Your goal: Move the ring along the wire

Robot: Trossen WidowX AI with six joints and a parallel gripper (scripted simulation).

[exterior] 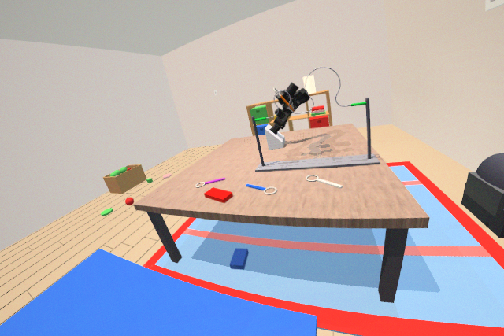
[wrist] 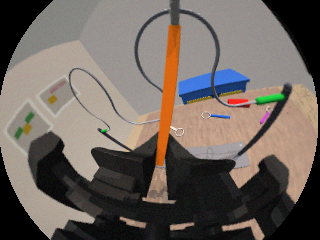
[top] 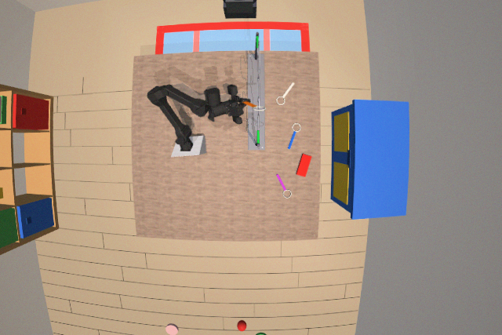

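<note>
Right now the orange-handled ring is 20 mm ahead of my gripper tip, 50 mm to the right of it and 80 mm above it. Also, from my gripper tip: red block 350 mm ahead, 360 mm to the right, 290 mm below; then white-handled ring 220 mm ahead, 100 mm to the left, 290 mm below; then blue-handled ring 290 mm ahead, 150 mm to the right, 290 mm below.
</note>
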